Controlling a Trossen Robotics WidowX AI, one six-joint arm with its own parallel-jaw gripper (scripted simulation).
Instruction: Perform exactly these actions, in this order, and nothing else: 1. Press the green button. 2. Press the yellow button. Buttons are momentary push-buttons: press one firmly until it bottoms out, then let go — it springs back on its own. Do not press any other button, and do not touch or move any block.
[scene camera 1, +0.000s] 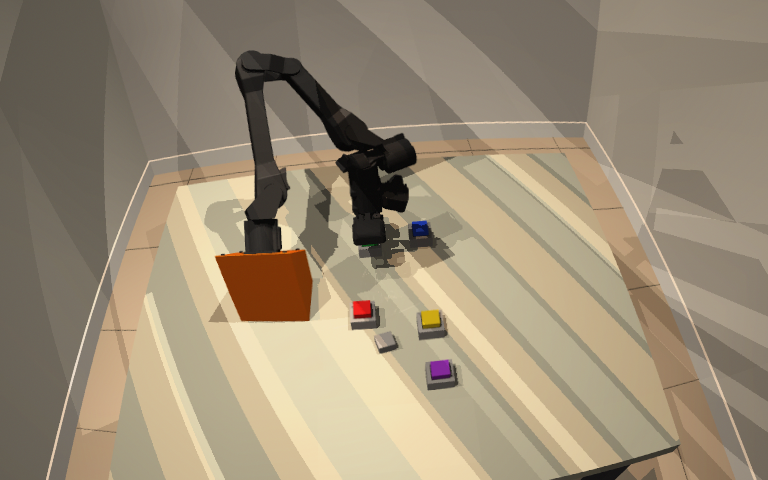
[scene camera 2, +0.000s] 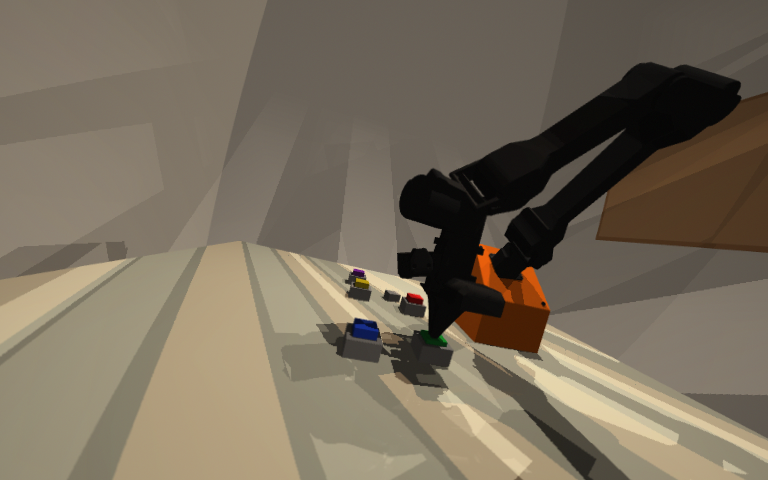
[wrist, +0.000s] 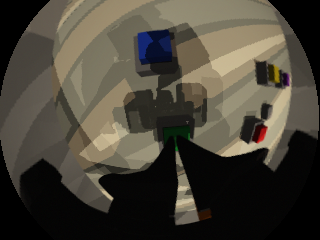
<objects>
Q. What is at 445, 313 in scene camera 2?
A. The gripper.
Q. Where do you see the gripper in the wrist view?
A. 174, 138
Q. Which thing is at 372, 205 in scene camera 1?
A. The gripper.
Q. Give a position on a blue button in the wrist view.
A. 154, 46
</objects>
